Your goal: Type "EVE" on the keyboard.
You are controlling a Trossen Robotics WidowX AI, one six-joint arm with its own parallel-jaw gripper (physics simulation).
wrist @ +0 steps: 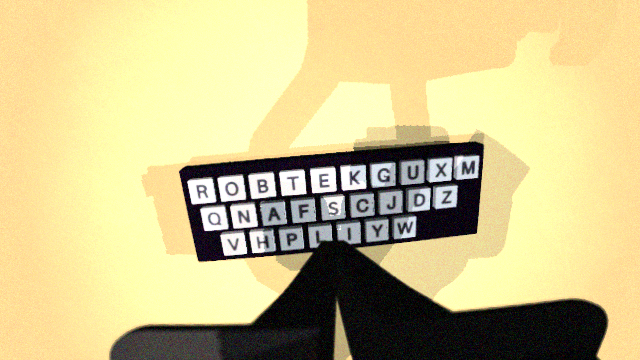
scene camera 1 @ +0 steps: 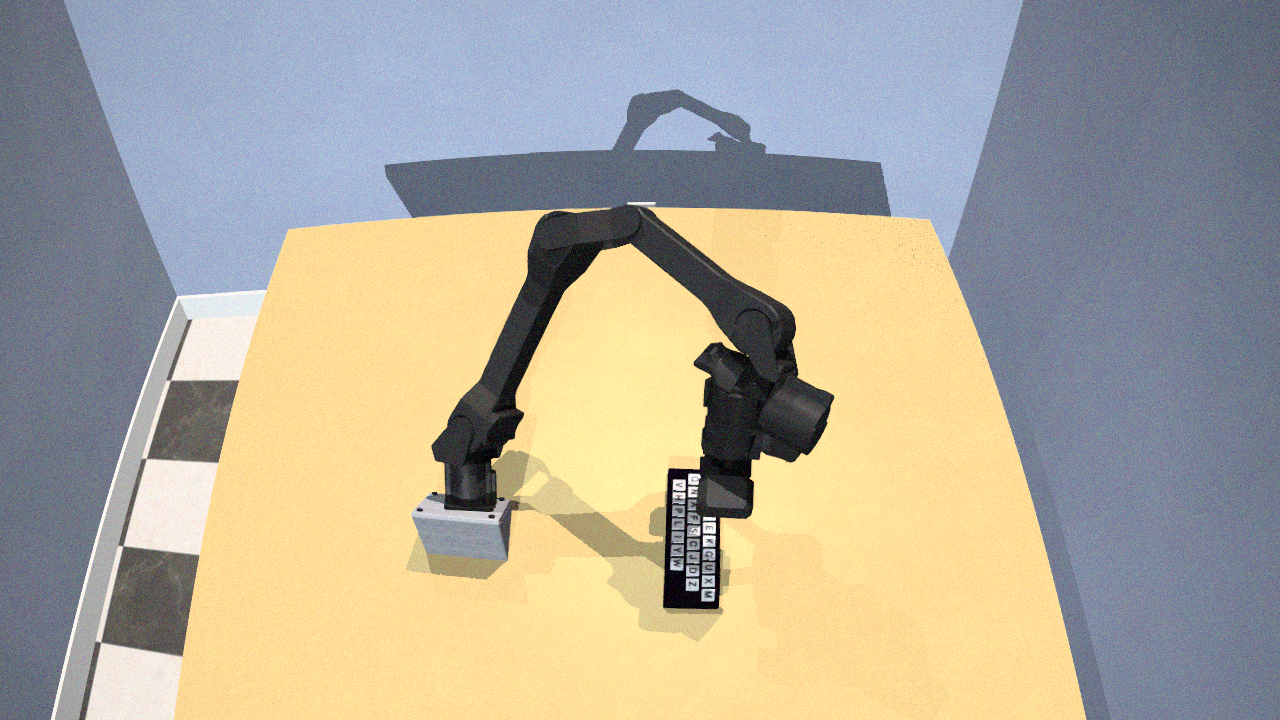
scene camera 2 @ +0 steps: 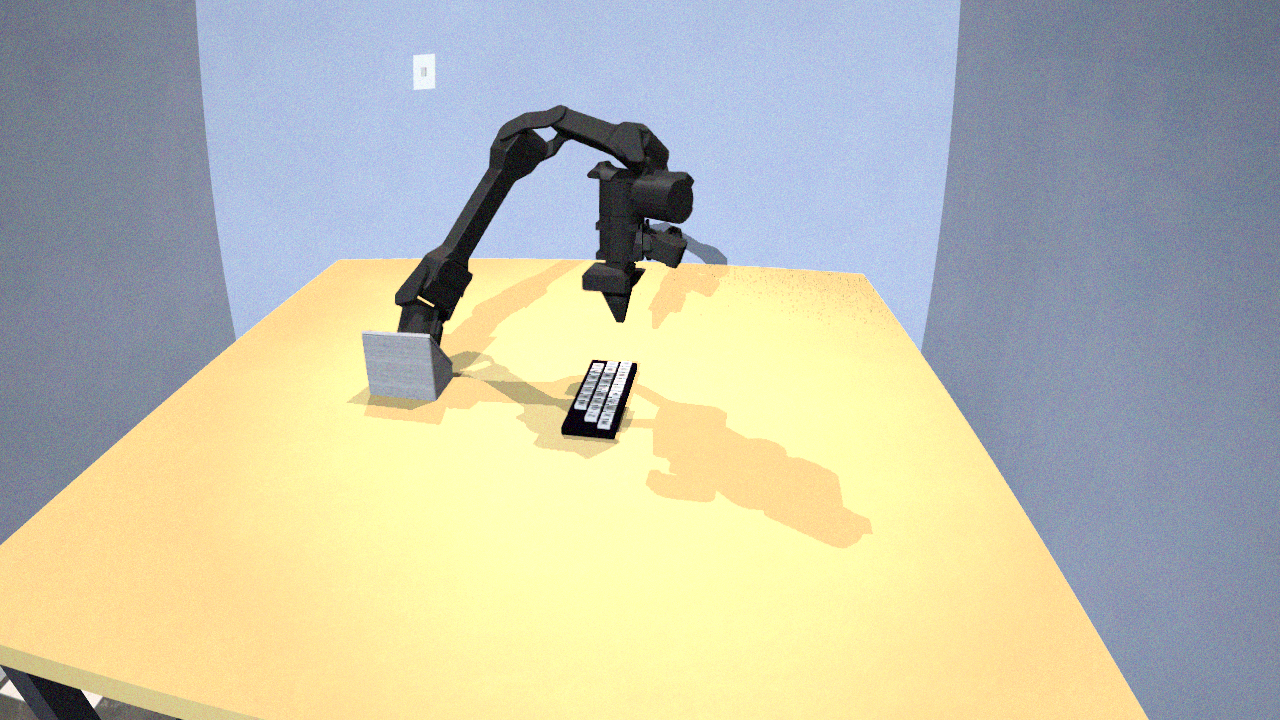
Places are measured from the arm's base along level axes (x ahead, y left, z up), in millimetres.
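Pixels of known places: gripper, fingertip midpoint: (wrist: 332,251) (scene camera 2: 620,321); arm's base, origin of the base link: (scene camera 1: 468,504) (scene camera 2: 414,348).
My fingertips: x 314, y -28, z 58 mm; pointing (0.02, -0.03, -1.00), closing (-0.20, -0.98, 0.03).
Observation:
Ahead of a thing's pixels: the offset from my fingertips to its top centre. "pt": to the spot under its first point. Level surfaces: height alone.
A black keyboard @(pt 105 mm down, 56 mm back, 95 mm right) (scene camera 1: 677,591) (scene camera 2: 577,428) (wrist: 450,225) with white letter keys in three rows lies flat on the table. In the wrist view, the E key @(100 mm down, 3 mm back, 4 mm right) (wrist: 324,180) is in the top row between T and K. The V key @(100 mm down, 34 mm back, 68 mm left) (wrist: 233,244) is at the left end of the bottom row, beside H. My gripper (scene camera 2: 620,319) (wrist: 332,251) is shut with nothing between its fingers. It points down and hangs well above the keyboard. In the wrist view its tips overlap the lower edges of the L and I keys. In scene camera 1 the gripper body hides part of the keyboard's upper right.
The yellow table @(117 mm down) (scene camera 1: 358,644) (scene camera 2: 447,582) carries the arm's grey base block (scene camera 1: 462,534) (scene camera 2: 400,365), left of the keyboard. The arm arches over the table between base and keyboard. Its shadows fall over and around the keyboard. Blue walls stand behind and beside the table.

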